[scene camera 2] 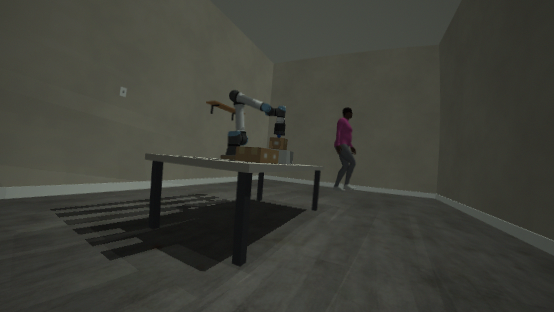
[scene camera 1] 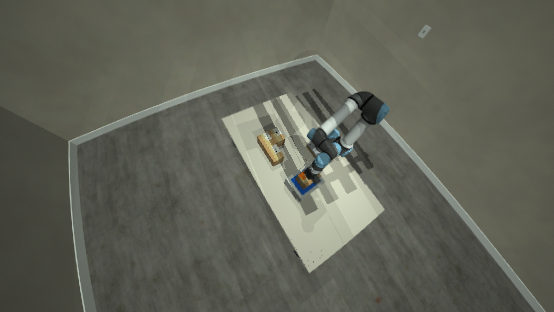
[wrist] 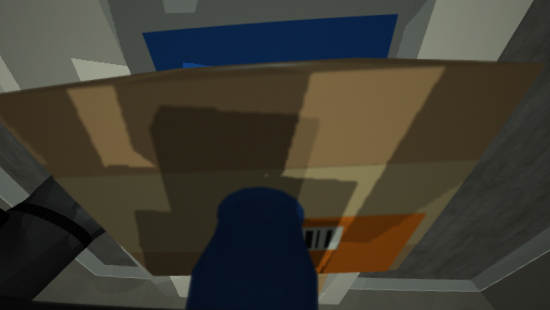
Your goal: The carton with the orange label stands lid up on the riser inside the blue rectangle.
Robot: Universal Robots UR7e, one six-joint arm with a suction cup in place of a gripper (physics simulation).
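Where they show: end effector, tool point: (scene camera 2: 278,139) (wrist: 262,196); arm's base, origin of the base link: (scene camera 2: 233,155).
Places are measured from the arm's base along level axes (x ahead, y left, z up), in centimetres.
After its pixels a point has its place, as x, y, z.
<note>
The carton with the orange label (scene camera 1: 306,182) @(38.2, 27.3, 19.2) (scene camera 2: 278,144) @(36.7, 19.0, 13.0) (wrist: 370,125) @(36.1, 27.9, 19.3) is upright, with its taped lid and orange label facing up. My suction gripper (scene camera 1: 311,175) @(33.4, 23.5, 18.1) (scene camera 2: 278,136) (wrist: 261,200) is on the lid beside the label and holds the carton. The carton is over the blue rectangle (scene camera 1: 304,192) @(39.0, 31.9, 7.8) (wrist: 280,45) @(33.2, 29.9, 7.8) on the grey riser (scene camera 2: 286,156) @(47.4, 16.9, 2.4) (wrist: 280,10) @(32.9, 32.1, 7.8). In scene camera 2 its underside is at the riser's top; whether they touch cannot be told. A strip of blue shows past the carton's edge in the wrist view; the carton hides the rest there.
Several brown cartons (scene camera 1: 270,150) @(48.5, -11.1, 6.0) (scene camera 2: 257,154) @(51.5, -28.8, 1.2) stand together on the table (scene camera 1: 345,220) @(14.2, 65.2, -4.2) (scene camera 2: 200,161) @(47.1, -70.0, -5.5), beside the riser. A wall shelf (scene camera 2: 220,106) is behind the arm. A person in a pink top (scene camera 2: 344,132) is on the floor beyond the table.
</note>
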